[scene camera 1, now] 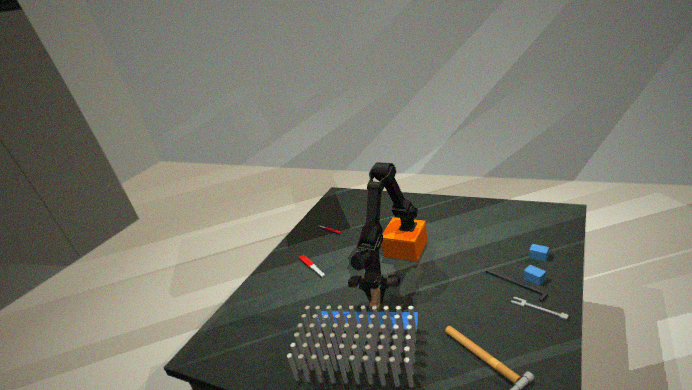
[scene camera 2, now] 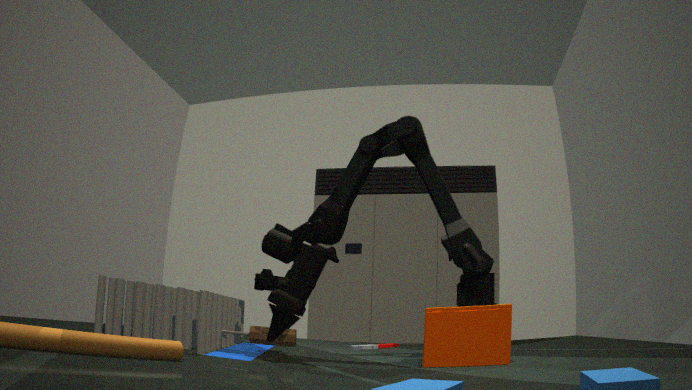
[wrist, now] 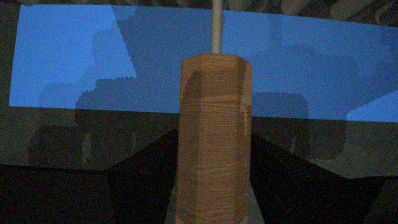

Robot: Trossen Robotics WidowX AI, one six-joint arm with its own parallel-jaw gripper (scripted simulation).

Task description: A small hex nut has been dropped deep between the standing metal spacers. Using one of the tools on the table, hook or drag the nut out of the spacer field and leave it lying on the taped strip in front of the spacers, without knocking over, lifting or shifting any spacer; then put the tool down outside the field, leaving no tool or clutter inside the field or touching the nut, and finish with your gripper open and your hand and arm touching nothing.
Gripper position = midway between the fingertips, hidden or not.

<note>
I see my gripper (scene camera 2: 270,341).
My gripper also shows in scene camera 1 (scene camera 1: 376,303) and in the wrist view (wrist: 211,138).
</note>
